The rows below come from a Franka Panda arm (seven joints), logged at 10 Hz.
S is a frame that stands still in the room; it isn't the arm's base.
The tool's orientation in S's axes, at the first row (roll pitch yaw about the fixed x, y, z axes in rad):
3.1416 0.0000 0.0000
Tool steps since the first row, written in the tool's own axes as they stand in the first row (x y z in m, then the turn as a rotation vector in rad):
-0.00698 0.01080 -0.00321 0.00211 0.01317 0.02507
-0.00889 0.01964 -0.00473 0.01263 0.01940 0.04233
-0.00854 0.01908 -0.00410 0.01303 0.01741 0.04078
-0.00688 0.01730 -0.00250 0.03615 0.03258 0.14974
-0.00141 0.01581 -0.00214 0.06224 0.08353 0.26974
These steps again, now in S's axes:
-0.00698 -0.01080 0.00321 0.00211 -0.01317 -0.02507
-0.00889 -0.01964 0.00473 0.01263 -0.01940 -0.04233
-0.00854 -0.01908 0.00410 0.01303 -0.01741 -0.04078
-0.00688 -0.01730 0.00250 0.03615 -0.03258 -0.14974
-0.00141 -0.01581 0.00214 0.06224 -0.08353 -0.26974

